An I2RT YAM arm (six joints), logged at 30 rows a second.
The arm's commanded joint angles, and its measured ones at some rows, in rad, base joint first. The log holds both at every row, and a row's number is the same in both.
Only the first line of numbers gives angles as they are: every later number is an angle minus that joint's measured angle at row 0.
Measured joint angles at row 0: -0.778 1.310 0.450 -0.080 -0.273 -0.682
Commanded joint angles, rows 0 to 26: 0.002 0.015 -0.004 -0.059 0.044 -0.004; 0.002 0.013 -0.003 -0.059 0.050 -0.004; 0.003 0.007 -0.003 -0.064 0.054 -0.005; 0.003 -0.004 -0.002 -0.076 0.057 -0.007; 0.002 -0.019 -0.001 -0.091 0.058 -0.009; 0.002 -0.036 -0.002 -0.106 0.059 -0.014; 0.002 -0.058 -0.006 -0.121 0.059 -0.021; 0.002 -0.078 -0.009 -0.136 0.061 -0.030; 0.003 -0.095 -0.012 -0.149 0.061 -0.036; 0.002 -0.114 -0.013 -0.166 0.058 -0.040; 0.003 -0.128 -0.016 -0.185 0.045 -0.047; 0.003 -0.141 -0.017 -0.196 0.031 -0.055; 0.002 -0.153 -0.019 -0.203 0.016 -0.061; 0.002 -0.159 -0.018 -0.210 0.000 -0.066; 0.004 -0.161 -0.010 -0.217 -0.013 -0.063; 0.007 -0.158 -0.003 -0.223 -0.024 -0.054; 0.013 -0.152 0.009 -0.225 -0.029 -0.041; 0.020 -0.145 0.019 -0.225 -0.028 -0.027; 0.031 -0.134 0.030 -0.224 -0.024 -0.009; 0.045 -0.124 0.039 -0.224 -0.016 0.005; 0.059 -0.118 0.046 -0.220 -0.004 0.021; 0.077 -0.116 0.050 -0.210 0.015 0.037; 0.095 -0.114 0.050 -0.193 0.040 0.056; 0.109 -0.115 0.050 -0.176 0.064 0.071; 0.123 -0.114 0.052 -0.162 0.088 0.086; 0.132 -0.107 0.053 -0.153 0.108 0.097; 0.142 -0.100 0.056 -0.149 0.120 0.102
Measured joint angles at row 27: 0.122 -0.110 0.043 -0.187 0.061 0.052
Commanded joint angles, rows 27 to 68: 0.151 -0.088 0.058 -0.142 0.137 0.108; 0.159 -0.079 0.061 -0.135 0.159 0.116; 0.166 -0.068 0.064 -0.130 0.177 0.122; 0.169 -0.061 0.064 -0.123 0.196 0.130; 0.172 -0.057 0.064 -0.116 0.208 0.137; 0.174 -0.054 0.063 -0.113 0.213 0.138; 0.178 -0.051 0.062 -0.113 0.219 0.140; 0.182 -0.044 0.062 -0.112 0.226 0.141; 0.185 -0.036 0.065 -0.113 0.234 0.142; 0.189 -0.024 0.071 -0.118 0.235 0.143; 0.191 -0.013 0.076 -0.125 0.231 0.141; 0.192 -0.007 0.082 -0.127 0.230 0.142; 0.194 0.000 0.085 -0.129 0.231 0.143; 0.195 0.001 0.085 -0.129 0.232 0.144; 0.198 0.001 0.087 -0.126 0.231 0.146; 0.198 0.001 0.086 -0.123 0.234 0.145; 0.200 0.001 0.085 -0.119 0.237 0.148; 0.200 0.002 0.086 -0.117 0.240 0.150; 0.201 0.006 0.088 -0.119 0.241 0.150; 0.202 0.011 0.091 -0.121 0.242 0.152; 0.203 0.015 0.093 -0.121 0.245 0.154; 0.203 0.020 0.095 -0.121 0.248 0.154; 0.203 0.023 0.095 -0.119 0.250 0.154; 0.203 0.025 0.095 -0.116 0.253 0.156; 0.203 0.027 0.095 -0.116 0.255 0.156; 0.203 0.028 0.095 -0.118 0.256 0.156; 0.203 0.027 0.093 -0.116 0.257 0.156; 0.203 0.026 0.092 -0.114 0.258 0.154; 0.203 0.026 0.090 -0.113 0.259 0.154; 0.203 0.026 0.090 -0.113 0.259 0.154; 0.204 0.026 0.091 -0.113 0.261 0.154; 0.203 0.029 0.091 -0.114 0.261 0.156; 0.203 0.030 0.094 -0.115 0.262 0.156; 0.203 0.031 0.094 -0.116 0.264 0.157; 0.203 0.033 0.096 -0.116 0.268 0.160; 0.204 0.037 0.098 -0.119 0.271 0.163; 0.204 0.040 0.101 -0.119 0.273 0.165; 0.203 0.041 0.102 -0.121 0.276 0.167; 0.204 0.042 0.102 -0.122 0.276 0.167; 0.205 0.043 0.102 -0.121 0.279 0.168; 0.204 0.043 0.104 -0.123 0.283 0.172; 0.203 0.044 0.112 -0.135 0.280 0.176
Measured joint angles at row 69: 0.203 0.039 0.101 -0.107 0.258 0.160
